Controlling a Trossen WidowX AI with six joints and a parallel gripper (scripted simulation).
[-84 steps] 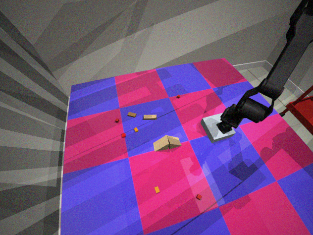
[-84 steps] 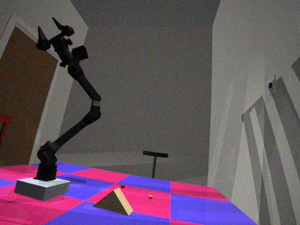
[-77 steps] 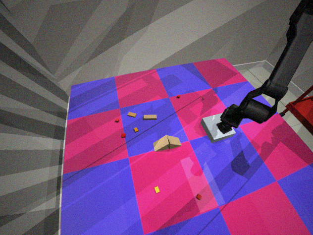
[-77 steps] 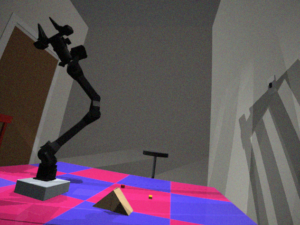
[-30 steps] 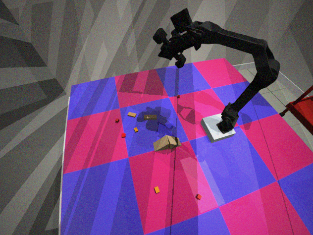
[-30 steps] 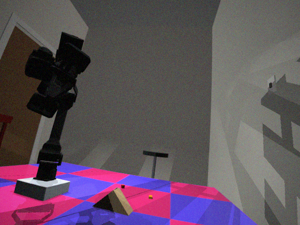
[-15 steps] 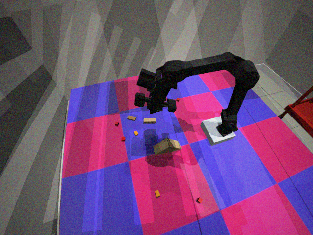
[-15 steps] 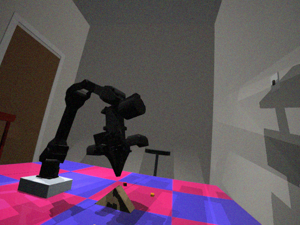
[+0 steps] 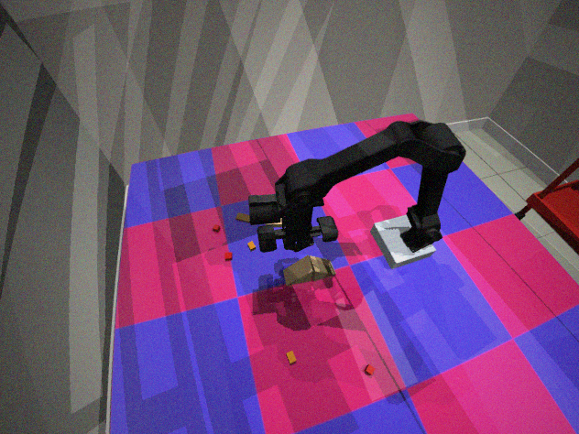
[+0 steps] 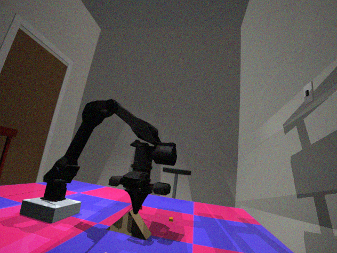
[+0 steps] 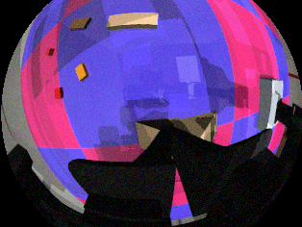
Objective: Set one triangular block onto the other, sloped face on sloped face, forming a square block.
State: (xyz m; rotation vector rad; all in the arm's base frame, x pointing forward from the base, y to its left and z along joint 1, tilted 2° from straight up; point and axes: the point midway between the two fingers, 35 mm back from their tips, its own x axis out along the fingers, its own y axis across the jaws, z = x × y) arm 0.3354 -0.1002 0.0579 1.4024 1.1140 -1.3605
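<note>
The tan triangular block is 50 mm below my gripper tip and 40 mm to the left of it. Also, from my gripper tip: brown flat piece (210 mm to the right, 90 mm ahead, 70 mm below); then long tan piece (150 mm to the right, 60 mm below).
</note>
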